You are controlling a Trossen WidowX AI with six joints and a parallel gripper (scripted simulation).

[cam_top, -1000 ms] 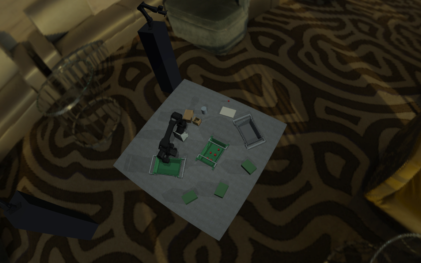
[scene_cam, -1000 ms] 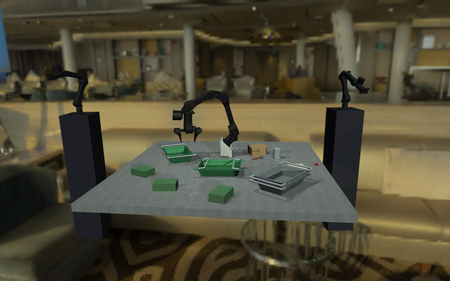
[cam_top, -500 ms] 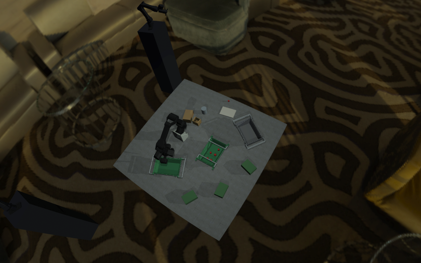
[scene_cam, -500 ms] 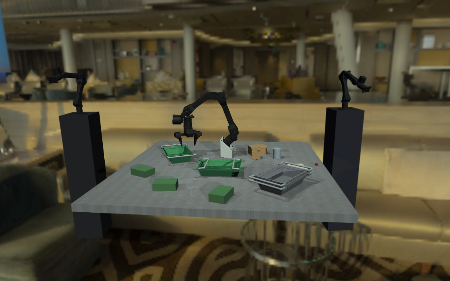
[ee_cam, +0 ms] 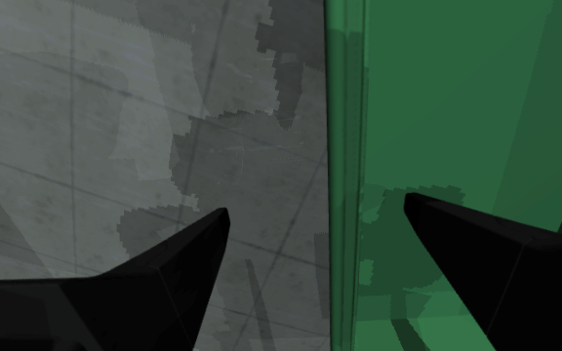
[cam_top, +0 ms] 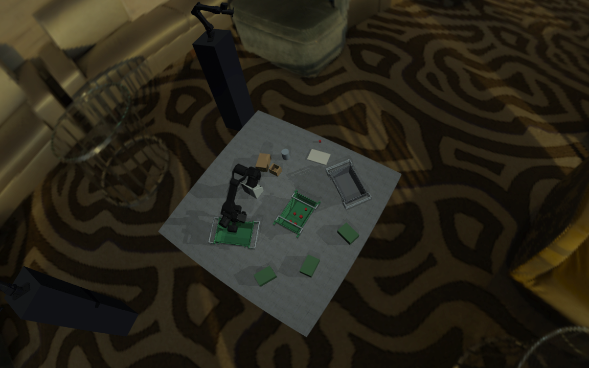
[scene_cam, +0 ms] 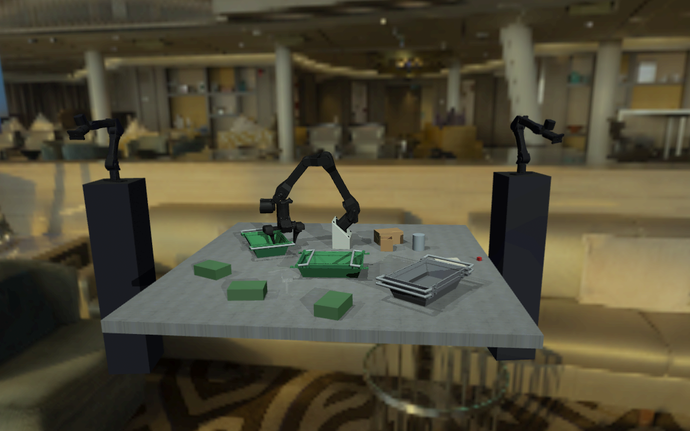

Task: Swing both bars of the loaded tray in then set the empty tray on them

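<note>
Now: the green tray 8 cm to the right of my gripper tip, 3 cm ahead of it and 3 cm above it. The rest, counted from my gripper tip: pale sheet: 70 cm to the left, 30 cm ahead, 1 cm below; then red block: 83 cm to the left, 25 cm ahead, 1 cm below.
</note>
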